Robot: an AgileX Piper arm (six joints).
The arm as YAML. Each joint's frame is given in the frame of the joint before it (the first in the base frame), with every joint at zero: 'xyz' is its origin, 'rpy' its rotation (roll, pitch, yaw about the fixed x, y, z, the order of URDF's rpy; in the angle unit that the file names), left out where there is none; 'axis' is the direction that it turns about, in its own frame. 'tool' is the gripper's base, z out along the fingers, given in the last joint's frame.
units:
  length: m
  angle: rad
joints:
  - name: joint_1
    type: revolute
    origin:
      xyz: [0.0, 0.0, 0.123]
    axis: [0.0, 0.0, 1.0]
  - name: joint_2
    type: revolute
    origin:
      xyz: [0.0, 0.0, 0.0]
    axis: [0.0, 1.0, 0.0]
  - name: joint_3
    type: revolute
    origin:
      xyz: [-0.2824, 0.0, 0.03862]
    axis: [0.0, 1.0, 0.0]
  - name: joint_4
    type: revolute
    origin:
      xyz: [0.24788, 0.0, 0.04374]
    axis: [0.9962, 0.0, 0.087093]
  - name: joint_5
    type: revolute
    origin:
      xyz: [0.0, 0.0, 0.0]
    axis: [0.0, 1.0, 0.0]
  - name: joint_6
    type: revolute
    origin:
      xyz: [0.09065, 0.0, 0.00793]
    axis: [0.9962, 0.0, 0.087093]
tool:
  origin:
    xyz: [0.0, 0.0, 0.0]
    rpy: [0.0, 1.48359, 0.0]
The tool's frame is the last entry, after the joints.
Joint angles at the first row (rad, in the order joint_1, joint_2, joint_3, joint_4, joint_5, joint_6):
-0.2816 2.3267 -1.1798 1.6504 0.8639 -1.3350
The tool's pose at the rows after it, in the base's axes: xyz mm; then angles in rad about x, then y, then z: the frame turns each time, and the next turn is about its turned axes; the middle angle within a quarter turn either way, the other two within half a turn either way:
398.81 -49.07 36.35 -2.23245 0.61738 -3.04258
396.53 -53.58 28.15 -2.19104 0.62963 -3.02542
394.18 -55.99 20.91 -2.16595 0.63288 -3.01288
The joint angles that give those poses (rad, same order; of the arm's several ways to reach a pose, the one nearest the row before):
-0.3014 2.3600 -1.1798 1.6860 0.9131 -1.3394
-0.3194 2.3909 -1.1806 1.7112 0.9568 -1.3457
-0.3304 2.4154 -1.1806 1.7237 0.9849 -1.3505

